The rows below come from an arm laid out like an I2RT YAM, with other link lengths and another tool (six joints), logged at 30 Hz.
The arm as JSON. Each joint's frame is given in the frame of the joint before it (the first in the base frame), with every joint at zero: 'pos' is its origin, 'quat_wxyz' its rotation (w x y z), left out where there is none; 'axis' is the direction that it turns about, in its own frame. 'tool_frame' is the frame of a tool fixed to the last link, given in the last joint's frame.
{
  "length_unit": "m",
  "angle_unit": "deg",
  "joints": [
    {
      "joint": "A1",
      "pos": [
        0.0,
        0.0,
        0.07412
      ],
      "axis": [
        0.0,
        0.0,
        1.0
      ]
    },
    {
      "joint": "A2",
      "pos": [
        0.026,
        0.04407,
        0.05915
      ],
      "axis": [
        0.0,
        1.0,
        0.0
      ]
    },
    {
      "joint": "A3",
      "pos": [
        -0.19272,
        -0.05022,
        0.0
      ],
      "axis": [
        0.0,
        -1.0,
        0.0
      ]
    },
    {
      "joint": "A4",
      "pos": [
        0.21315,
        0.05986,
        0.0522
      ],
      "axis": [
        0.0,
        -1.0,
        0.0
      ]
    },
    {
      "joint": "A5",
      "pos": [
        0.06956,
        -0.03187,
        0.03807
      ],
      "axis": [
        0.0,
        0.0,
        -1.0
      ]
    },
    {
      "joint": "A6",
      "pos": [
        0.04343,
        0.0,
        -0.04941
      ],
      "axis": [
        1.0,
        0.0,
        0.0
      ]
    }
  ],
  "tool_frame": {
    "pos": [
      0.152,
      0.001,
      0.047
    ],
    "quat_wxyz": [
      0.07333,
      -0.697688,
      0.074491,
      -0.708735
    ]
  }
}
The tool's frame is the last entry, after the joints.
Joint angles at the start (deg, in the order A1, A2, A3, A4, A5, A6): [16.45, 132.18, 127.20, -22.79, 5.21, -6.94]
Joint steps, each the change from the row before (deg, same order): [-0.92, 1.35, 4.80, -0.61, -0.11, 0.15]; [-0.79, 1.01, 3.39, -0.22, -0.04, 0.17]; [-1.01, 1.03, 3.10, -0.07, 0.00, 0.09]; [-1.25, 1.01, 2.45, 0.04, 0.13, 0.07]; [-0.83, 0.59, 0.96, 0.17, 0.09, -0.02]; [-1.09, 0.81, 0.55, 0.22, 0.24, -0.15]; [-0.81, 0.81, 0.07, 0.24, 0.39, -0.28]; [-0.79, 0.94, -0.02, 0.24, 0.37, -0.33]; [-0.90, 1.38, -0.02, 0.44, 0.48, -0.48]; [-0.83, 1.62, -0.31, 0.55, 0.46, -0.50]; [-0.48, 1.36, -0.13, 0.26, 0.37, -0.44]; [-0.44, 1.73, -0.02, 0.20, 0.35, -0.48]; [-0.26, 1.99, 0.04, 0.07, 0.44, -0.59]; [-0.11, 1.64, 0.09, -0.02, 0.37, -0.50]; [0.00, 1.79, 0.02, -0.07, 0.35, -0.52]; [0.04, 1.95, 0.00, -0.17, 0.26, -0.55]
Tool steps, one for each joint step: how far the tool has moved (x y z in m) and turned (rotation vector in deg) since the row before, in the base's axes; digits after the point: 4 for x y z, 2 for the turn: [0.0079, -0.0079, 0.0224, 0.96, -2.69, -0.89]; [0.0055, -0.0075, 0.0162, 0.73, -2.05, -0.82]; [0.0055, -0.0102, 0.0142, 0.57, -1.93, -1.04]; [0.0056, -0.0134, 0.0096, 0.36, -1.44, -1.40]; [0.0035, -0.0090, 0.0024, 0.07, -0.54, -0.91]; [0.0047, -0.0122, -0.0031, -0.22, 0.01, -1.27]; [0.0040, -0.0096, -0.0070, -0.48, 0.45, -1.09]; [0.0040, -0.0093, -0.0092, -0.55, 0.67, -1.03]; [0.0051, -0.0108, -0.0131, -0.76, 0.91, -1.18]; [0.0050, -0.0100, -0.0177, -0.82, 1.34, -1.07]; [0.0031, -0.0060, -0.0148, -0.70, 1.21, -0.65]; [0.0031, -0.0055, -0.0183, -0.76, 1.54, -0.56]; [0.0024, -0.0038, -0.0213, -0.93, 1.88, -0.40]; [0.0012, -0.0020, -0.0175, -0.78, 1.57, -0.21]; [0.0004, -0.0007, -0.0200, -0.81, 1.85, -0.05]; [-0.0005, 0.0000, -0.0223, -0.82, 2.13, 0.10]
